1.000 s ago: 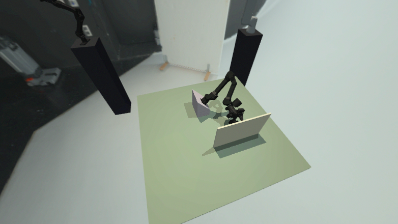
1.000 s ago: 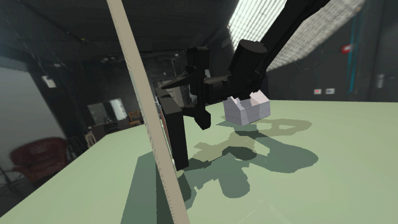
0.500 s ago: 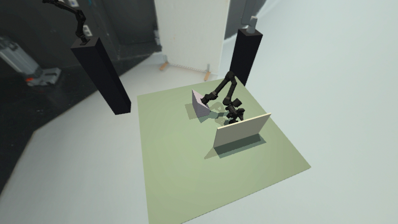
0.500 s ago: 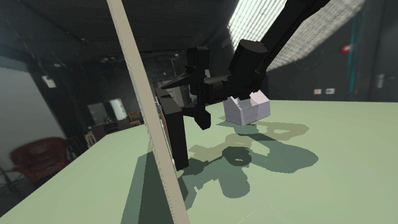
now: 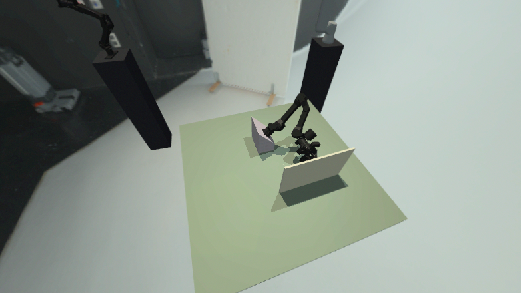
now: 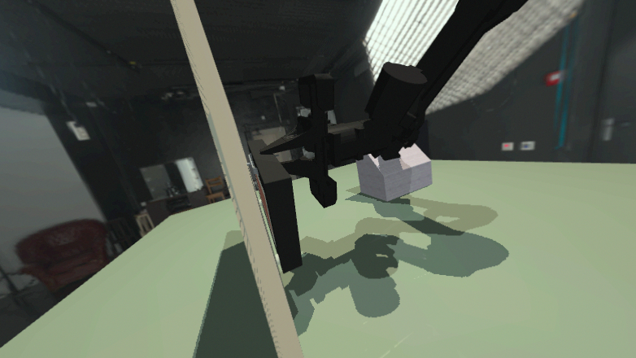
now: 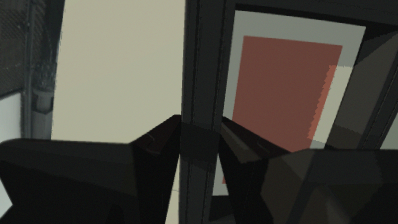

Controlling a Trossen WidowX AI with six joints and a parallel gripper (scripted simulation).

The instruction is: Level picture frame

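The picture frame is 5 cm below my gripper tip, 1 cm to the right of it and 1 cm ahead of it. From my gripper tip the other things lie so: wall panel: 6 cm below, 2 cm ahead.
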